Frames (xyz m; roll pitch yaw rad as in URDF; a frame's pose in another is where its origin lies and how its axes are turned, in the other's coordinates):
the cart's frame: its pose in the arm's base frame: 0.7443 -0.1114 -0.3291 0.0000 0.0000 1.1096
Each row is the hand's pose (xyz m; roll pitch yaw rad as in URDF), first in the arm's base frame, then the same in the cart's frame.
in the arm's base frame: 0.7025 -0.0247 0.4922 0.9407 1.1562 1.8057
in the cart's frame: 0.0590 0.0760 0.8213 0.9407 1.1562 0.6961
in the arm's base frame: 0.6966 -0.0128 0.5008 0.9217 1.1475 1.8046
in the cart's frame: 0.0671 0.0866 0.8299 0.9217 1.1475 0.6950
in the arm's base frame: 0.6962 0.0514 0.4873 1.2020 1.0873 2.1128
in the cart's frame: 0.1244 0.1155 0.8164 1.2020 1.0873 1.0032
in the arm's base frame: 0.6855 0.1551 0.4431 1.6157 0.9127 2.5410
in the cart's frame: 0.2125 0.1713 0.7722 1.6157 0.9127 1.4314
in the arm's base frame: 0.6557 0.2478 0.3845 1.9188 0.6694 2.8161
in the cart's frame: 0.2822 0.2392 0.7136 1.9188 0.6694 1.7065
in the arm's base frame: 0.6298 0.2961 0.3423 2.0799 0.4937 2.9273
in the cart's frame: 0.3140 0.2839 0.6714 2.0799 0.4937 1.8177
